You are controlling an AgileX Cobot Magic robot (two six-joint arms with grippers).
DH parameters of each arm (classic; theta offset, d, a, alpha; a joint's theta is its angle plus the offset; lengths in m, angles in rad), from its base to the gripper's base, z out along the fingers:
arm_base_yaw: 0 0.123 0 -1.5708
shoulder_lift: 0.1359 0 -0.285 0
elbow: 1.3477 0 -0.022 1.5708
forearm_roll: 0 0.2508 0 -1.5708
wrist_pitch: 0 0 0.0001 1.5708
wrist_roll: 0 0.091 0 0
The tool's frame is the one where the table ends.
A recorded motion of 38 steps. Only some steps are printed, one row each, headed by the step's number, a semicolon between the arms.
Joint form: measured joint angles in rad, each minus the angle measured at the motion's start. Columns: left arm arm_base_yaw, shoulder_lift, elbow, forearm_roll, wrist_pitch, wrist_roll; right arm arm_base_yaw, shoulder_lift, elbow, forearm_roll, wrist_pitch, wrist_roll.
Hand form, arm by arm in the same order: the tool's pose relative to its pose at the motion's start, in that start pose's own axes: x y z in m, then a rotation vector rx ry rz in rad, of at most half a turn. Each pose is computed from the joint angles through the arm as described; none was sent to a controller.
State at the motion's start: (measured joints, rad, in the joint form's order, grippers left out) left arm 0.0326 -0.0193 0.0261 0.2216 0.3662 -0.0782; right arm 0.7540 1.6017 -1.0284 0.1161 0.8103 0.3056
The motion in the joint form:
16: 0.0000 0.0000 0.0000 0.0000 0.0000 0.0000; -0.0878 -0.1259 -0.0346 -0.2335 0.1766 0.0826
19: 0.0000 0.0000 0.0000 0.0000 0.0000 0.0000; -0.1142 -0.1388 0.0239 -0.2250 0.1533 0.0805
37: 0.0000 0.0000 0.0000 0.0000 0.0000 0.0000; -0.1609 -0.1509 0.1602 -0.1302 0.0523 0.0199
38: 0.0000 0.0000 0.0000 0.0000 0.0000 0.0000; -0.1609 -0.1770 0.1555 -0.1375 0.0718 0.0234
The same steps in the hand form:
16: 0.0000 0.0000 0.0000 0.0000 0.0000 0.0000; -0.0010 -0.0394 -0.0507 0.1982 -0.0554 0.0223
19: 0.0000 0.0000 0.0000 0.0000 0.0000 0.0000; 0.0080 -0.0498 -0.0427 0.2033 -0.0334 0.0487
37: 0.0000 0.0000 0.0000 0.0000 0.0000 0.0000; 0.0290 -0.0636 -0.0186 0.1456 0.0095 0.0891
38: 0.0000 0.0000 0.0000 0.0000 0.0000 0.0000; 0.0305 -0.0634 -0.0267 0.1482 -0.0029 0.0874

